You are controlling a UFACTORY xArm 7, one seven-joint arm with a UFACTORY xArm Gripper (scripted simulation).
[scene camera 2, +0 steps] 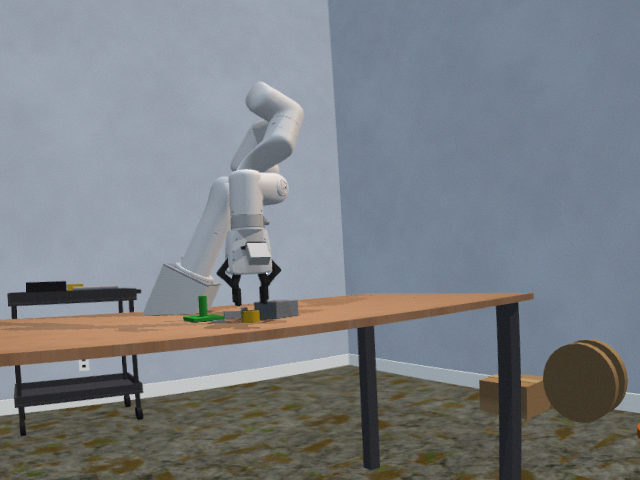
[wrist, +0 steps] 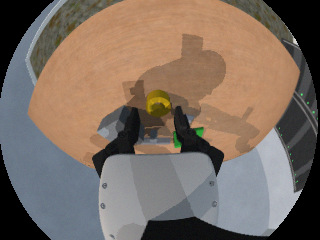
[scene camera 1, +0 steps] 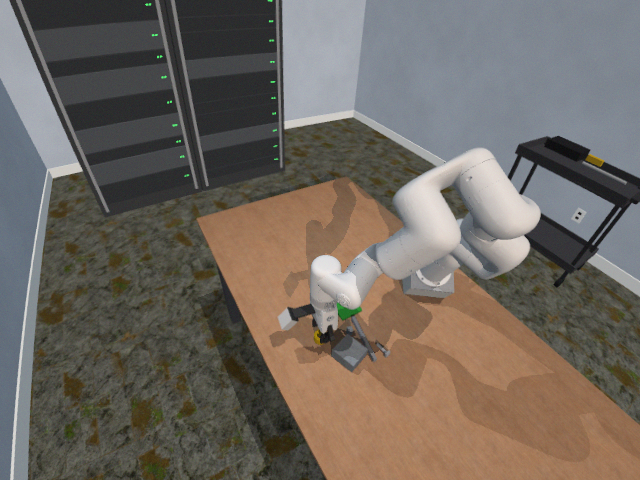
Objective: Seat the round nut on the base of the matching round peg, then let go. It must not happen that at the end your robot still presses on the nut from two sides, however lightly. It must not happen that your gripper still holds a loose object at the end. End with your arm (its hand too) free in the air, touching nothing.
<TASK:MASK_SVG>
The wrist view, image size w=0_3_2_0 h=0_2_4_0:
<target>my gripper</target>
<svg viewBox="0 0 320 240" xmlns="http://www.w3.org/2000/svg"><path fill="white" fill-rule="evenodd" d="M92 157L93 164L100 178L99 214L106 240L266 240L269 237L240 234L217 227L219 194L216 177L222 165L224 153L214 146L210 146L209 142L197 135L195 129L190 128L187 116L183 114L181 106L175 107L174 114L176 137L178 142L182 144L180 153L135 154L133 145L138 141L140 117L138 108L132 107L130 116L126 119L124 130L120 131L118 137L106 145L105 149L102 149Z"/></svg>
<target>grey block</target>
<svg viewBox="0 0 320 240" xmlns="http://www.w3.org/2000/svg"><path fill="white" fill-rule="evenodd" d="M140 123L137 143L144 141L145 126ZM125 105L103 118L97 129L97 133L110 142L117 138L117 134L120 131L124 130L126 118L130 116L131 112Z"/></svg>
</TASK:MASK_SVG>
